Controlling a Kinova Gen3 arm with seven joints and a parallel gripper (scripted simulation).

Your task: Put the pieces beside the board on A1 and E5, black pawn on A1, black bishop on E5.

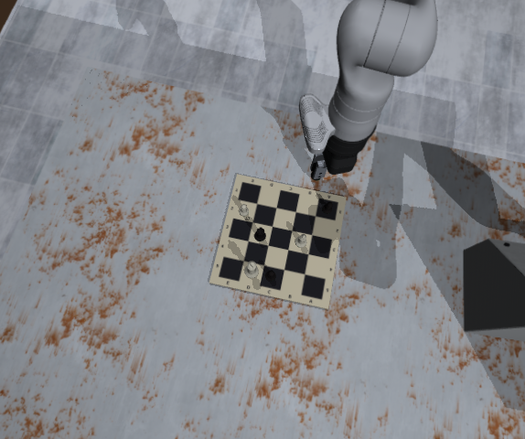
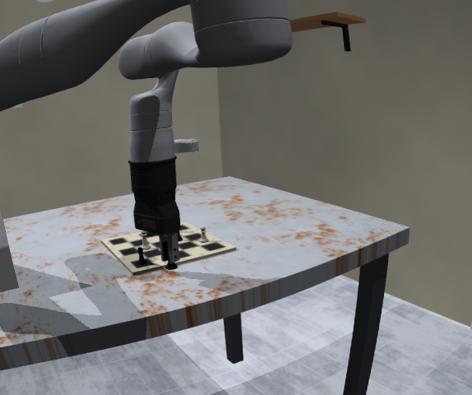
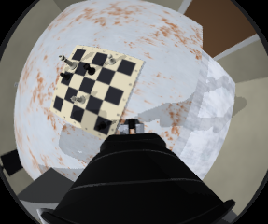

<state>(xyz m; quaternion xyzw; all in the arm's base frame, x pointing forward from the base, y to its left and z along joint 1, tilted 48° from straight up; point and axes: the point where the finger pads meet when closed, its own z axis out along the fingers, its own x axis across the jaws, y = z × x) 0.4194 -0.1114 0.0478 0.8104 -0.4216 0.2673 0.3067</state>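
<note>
The chessboard lies 14 cm to the left of my hand, 4 cm below it and 3 cm ahead of it. Also, from my hand: white pawn (11 cm to the left, 11 cm ahead, 2 cm below); then white bishop (14 cm to the left, 1 cm below, 1 cm behind); then black bishop (1 cm below).
</note>
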